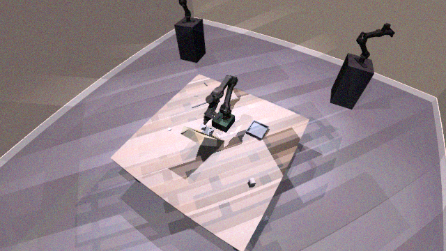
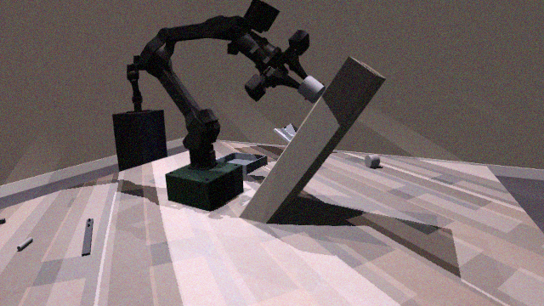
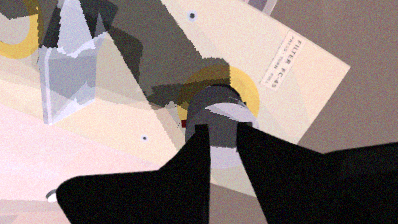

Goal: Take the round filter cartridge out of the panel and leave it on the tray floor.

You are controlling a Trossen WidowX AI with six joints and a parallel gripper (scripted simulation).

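The filter cartridge lies 1 cm ahead of my gripper tip and 1 cm below it. Also, from my gripper tip: small white rod (51 cm behind, 38 cm to the right, 29 cm below); blue-grey tray (33 cm behind, 33 cm to the left, 28 cm below); service panel (2 cm ahead, 11 cm below).
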